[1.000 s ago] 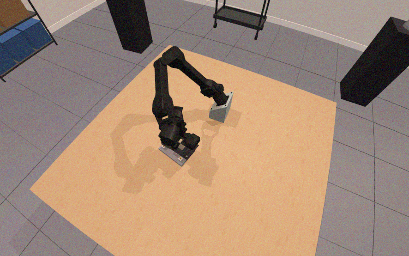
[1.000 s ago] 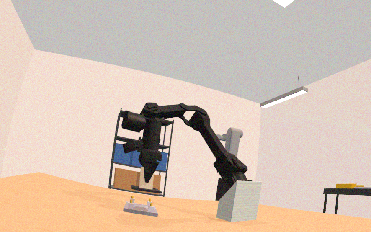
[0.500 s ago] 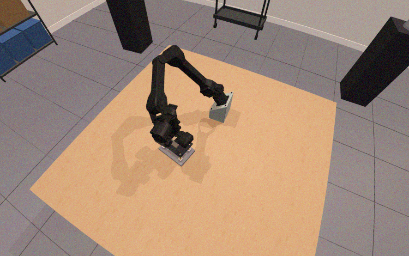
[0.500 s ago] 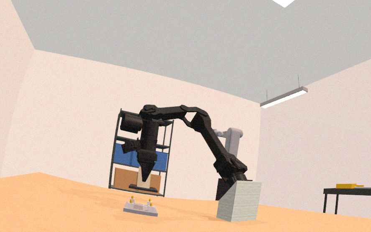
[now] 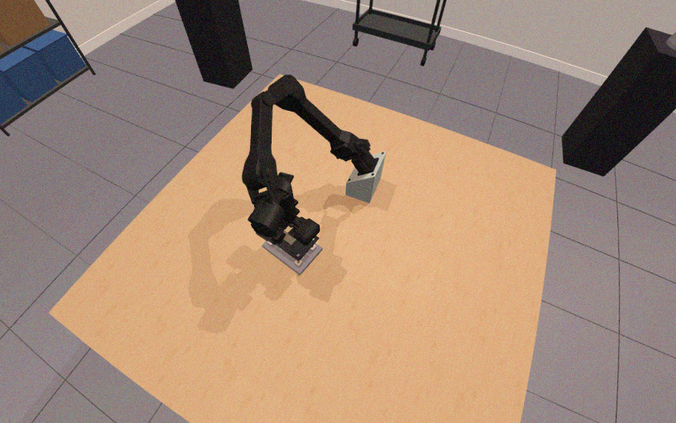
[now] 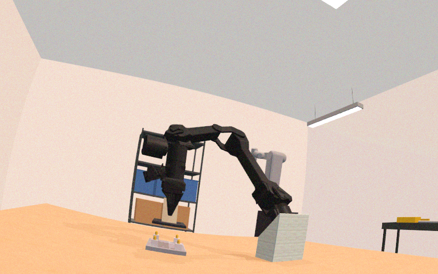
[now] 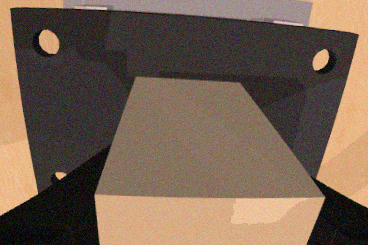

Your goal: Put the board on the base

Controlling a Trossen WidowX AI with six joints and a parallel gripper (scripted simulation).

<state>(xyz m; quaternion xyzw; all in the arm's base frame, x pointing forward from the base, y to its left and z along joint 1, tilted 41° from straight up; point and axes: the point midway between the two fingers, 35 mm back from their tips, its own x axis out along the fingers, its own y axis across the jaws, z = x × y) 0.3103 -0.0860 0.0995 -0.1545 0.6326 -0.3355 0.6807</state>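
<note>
My gripper tip is 10 cm above the grey base. Round my gripper tip: black board right at my gripper tip.
</note>
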